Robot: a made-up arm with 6 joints. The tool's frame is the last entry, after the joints.
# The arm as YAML. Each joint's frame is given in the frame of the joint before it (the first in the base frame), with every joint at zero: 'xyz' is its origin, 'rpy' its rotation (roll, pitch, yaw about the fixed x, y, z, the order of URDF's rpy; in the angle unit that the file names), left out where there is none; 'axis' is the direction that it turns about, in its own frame. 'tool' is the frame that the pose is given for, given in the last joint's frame.
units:
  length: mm
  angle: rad
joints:
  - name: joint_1
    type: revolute
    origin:
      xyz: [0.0, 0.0, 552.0]
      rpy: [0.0, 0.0, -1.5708]
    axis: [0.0, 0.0, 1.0]
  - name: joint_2
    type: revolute
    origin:
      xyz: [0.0, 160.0, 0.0]
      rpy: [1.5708, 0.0, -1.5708]
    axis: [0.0, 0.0, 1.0]
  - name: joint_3
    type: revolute
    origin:
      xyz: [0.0, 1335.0, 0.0]
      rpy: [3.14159, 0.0, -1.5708]
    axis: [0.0, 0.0, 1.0]
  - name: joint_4
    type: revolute
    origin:
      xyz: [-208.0, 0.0, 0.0]
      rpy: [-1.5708, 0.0, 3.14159]
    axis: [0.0, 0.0, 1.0]
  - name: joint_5
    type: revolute
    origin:
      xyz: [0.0, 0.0, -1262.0]
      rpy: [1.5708, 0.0, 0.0]
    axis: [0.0, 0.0, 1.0]
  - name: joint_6
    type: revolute
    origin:
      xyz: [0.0, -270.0, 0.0]
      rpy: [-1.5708, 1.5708, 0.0]
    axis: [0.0, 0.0, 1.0]
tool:
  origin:
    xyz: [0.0, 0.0, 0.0]
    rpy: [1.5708, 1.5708, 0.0]
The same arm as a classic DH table. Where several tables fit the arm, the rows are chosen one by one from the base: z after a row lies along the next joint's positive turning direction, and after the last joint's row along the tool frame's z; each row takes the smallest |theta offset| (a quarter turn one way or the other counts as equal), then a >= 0, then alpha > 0; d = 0 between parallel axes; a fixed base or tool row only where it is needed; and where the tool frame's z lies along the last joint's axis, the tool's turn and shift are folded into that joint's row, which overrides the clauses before.
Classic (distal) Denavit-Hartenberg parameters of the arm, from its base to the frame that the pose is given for. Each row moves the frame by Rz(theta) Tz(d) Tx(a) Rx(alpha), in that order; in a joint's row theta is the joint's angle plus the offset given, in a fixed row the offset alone. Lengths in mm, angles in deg.
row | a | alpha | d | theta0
joint_1 | 160 | -90 | 552 | 0
joint_2 | 1335 | 180 | 0 | -90
joint_3 | 208 | -90 | 0 | 0
joint_4 | 0 | 90 | -1262 | 0
joint_5 | 0 | -90 | 0 | 0
joint_6 | 0 | 90 | -270 | 90
tool (fixed) | 0 | 0 | 0 | -90

